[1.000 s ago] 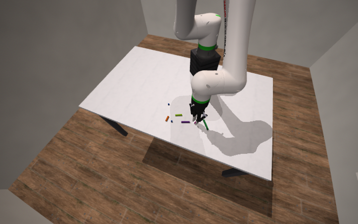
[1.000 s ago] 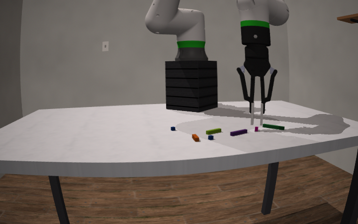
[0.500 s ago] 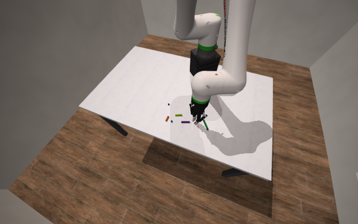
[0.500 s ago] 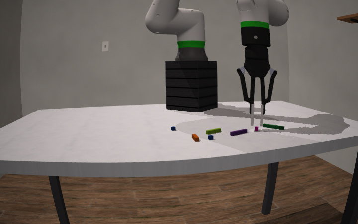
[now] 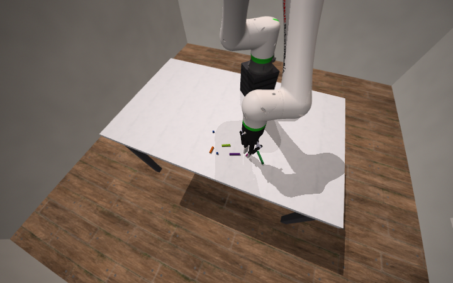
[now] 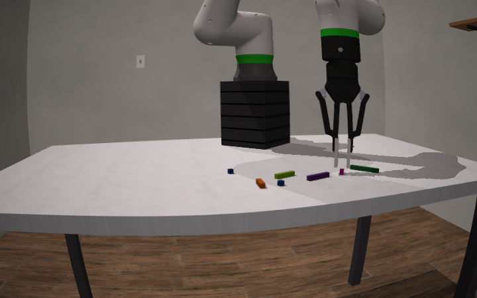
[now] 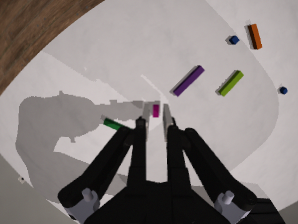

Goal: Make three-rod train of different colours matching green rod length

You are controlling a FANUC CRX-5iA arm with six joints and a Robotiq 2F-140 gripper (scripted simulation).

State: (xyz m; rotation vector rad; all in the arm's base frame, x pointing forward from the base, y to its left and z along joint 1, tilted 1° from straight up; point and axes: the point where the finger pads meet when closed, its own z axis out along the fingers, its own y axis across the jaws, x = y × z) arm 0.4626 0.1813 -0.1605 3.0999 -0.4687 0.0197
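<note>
Right now the magenta rod is 50 mm below my hand and 10 mm behind it. The rest, counted from my hand: lime rod 130 mm to the right, 50 mm below, 10 mm ahead; green rod 70 mm to the left, 50 mm below, 30 mm behind; purple rod 60 mm to the right, 50 mm below, 30 mm ahead.
</note>
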